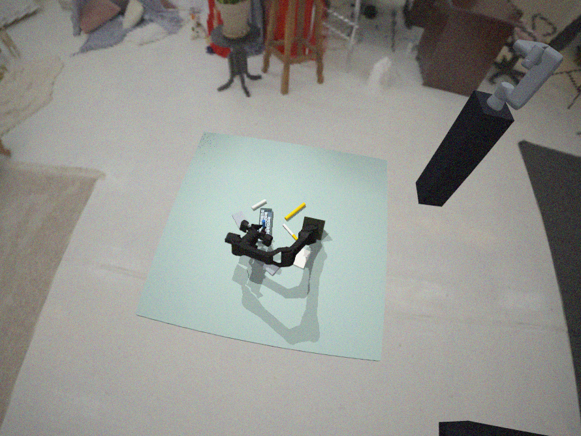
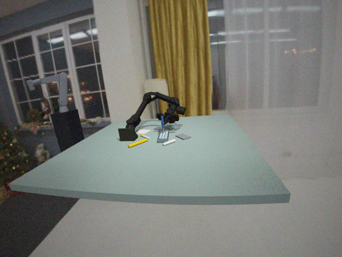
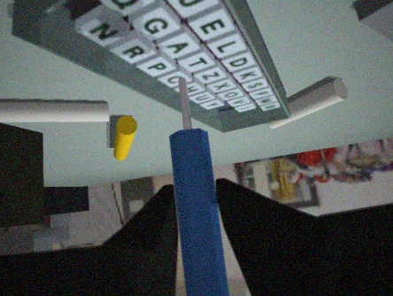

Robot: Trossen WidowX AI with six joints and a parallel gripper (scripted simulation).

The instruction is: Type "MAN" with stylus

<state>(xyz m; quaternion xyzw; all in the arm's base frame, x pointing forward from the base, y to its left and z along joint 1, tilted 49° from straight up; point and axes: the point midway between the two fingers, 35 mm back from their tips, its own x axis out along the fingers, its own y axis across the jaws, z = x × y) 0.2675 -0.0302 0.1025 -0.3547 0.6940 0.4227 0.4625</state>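
Right now the M key is 30 mm ahead of my gripper tip, 110 mm to the right of it and 70 mm below it. The rest, counted from my gripper tip: blue stylus 10 mm below; stylus tip 50 mm below; white-and-yellow pen 150 mm behind, 10 mm to the right, 80 mm below.
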